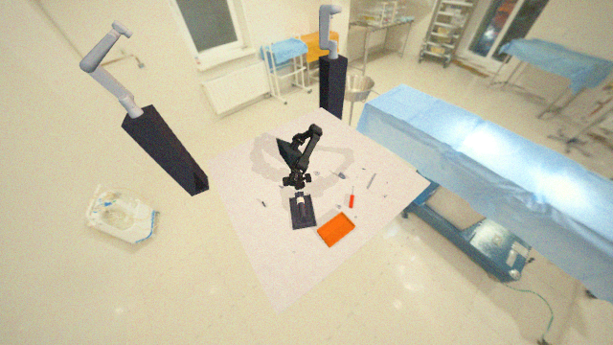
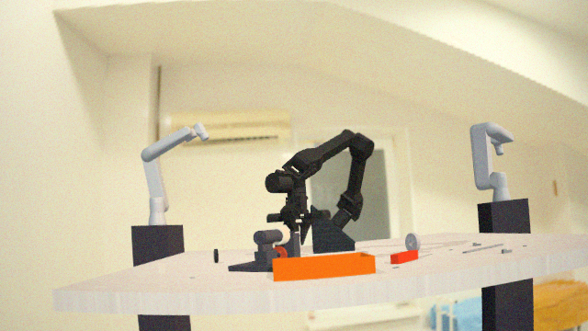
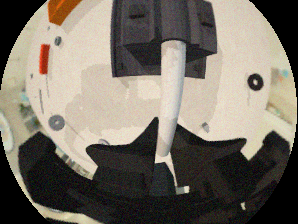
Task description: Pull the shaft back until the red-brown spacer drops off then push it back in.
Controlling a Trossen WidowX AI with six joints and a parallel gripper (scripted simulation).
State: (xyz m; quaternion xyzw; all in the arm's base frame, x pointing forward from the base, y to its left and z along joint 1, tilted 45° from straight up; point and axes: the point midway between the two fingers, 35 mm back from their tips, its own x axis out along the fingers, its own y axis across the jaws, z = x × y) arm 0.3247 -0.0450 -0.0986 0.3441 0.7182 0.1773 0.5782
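My gripper tip is now 8 cm short of the grey shaft, 2 cm to the left of it and 4 cm below it. Round my gripper tip: round grey disc: 5 cm ahead, 33 cm to the left, 2 cm below; then red-brown spacer: 14 cm ahead, 4 cm to the right, 2 cm below; then small black ring: 1 cm ahead, 26 cm to the right, 2 cm below.
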